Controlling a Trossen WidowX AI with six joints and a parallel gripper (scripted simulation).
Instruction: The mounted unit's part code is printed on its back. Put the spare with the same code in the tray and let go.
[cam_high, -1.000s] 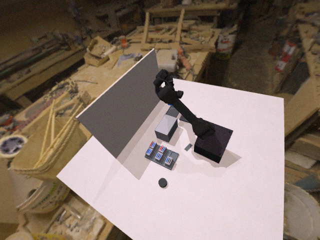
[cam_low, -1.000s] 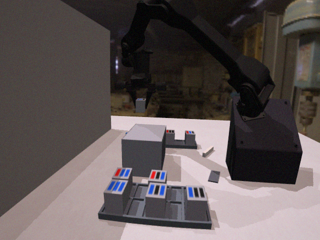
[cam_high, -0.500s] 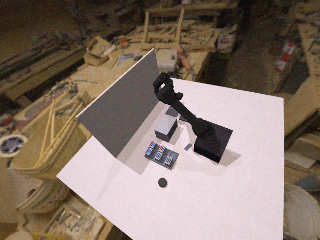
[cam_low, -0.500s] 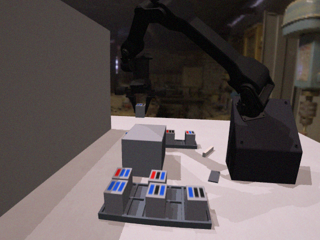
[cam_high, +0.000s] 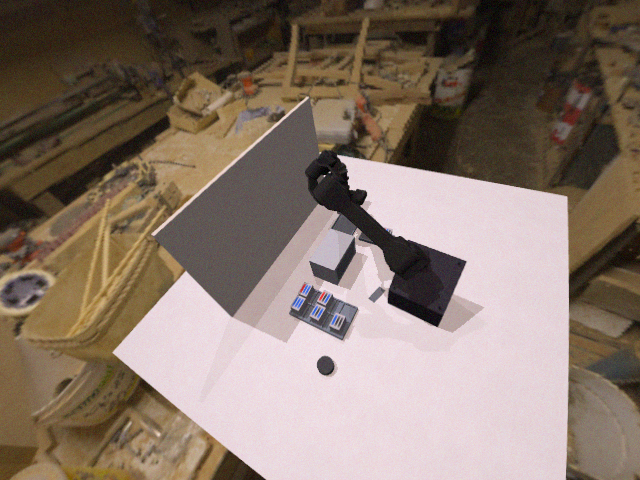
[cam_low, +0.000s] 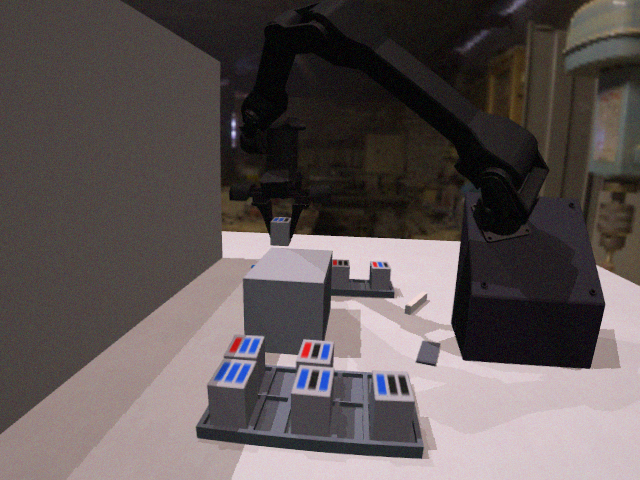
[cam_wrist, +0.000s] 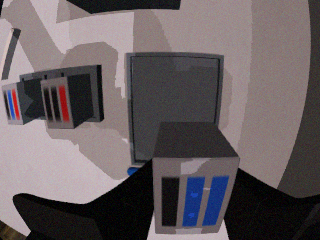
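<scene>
The small holder is 150 mm behind my gripper tip, 50 mm to the left of it and 80 mm below it. Also, from my gripper tip: grey mounted unit (30 mm behind, 210 mm to the left, 40 mm below); then grey wall panel (200 mm ahead, 170 mm to the left, 140 mm above); then black disc (130 mm behind, 560 mm to the left, 80 mm below).
</scene>
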